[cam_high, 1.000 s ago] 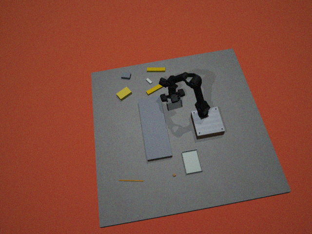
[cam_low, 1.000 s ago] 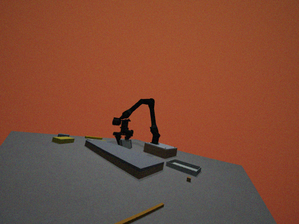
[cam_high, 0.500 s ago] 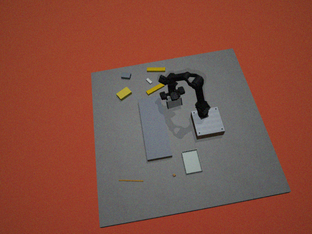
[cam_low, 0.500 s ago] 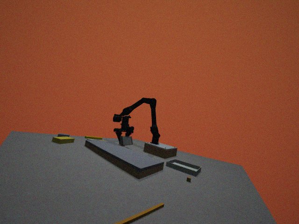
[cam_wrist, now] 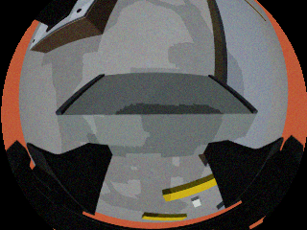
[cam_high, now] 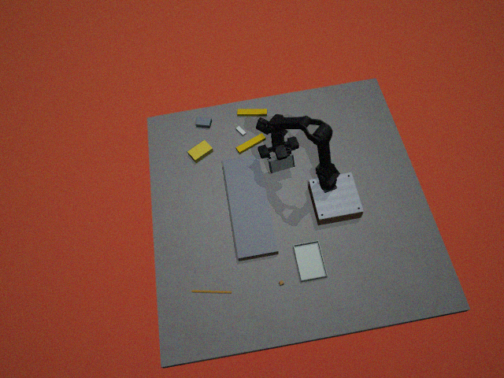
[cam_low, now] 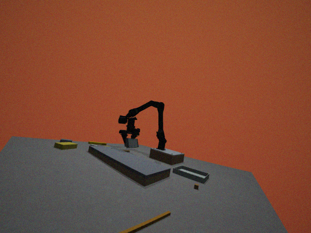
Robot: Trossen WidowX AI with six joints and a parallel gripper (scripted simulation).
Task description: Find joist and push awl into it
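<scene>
My gripper tip is 1 cm past the stud finder and 1 cm to the right of it. From my gripper tip the other things lie so: white piece 11 cm ahead, 28 cm to the right, 8 cm below; then awl 5 cm to the right, 7 cm below; then grey block 27 cm ahead, 41 cm to the right, 7 cm below.
</scene>
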